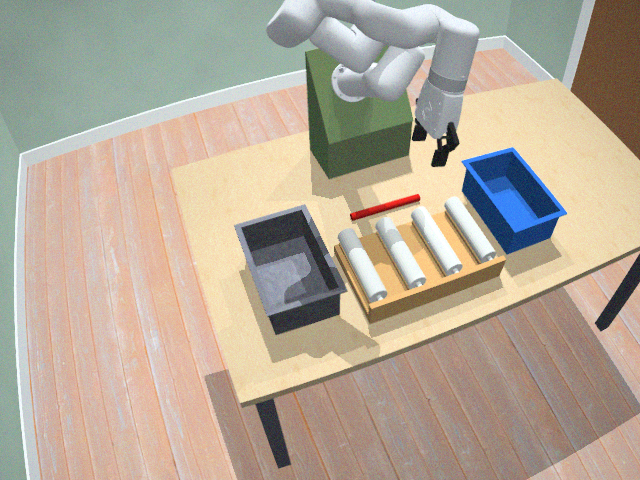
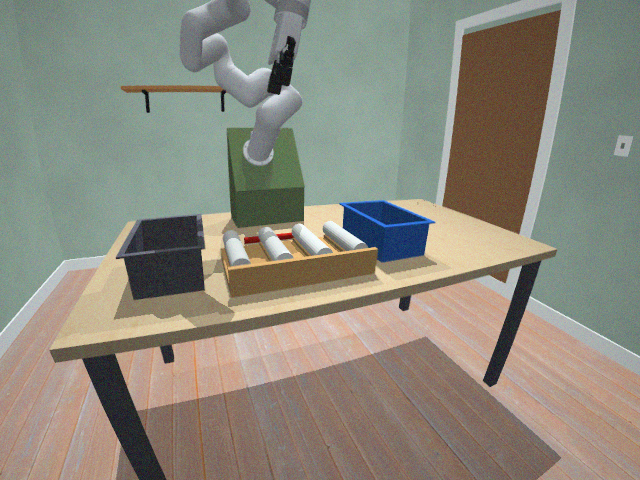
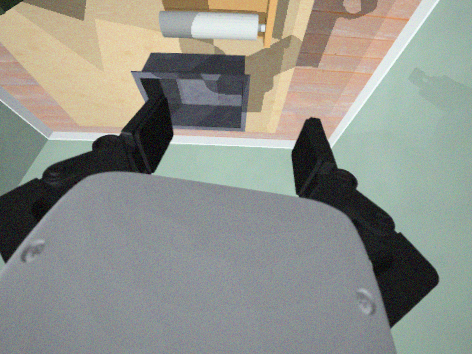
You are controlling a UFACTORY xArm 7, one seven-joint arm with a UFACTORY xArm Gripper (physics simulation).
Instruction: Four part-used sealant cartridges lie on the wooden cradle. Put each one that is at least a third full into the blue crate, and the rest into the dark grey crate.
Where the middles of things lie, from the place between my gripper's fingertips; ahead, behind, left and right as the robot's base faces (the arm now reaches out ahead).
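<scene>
With the wooden cradle (image 1: 338, 252) as reference, my hand is 40 mm past it, 70 mm to the right of it and 460 mm above it. Going by their middles, of the things named here the cradle is the nearest to my hand, and the blue crate (image 1: 516, 206) is the farthest from it. That blue crate is 20 mm behind my hand, 420 mm to the left of it and 410 mm below it. As for the dark grey crate (image 1: 296, 278), I find it a good way behind my hand, far to the right of it and far below it.
</scene>
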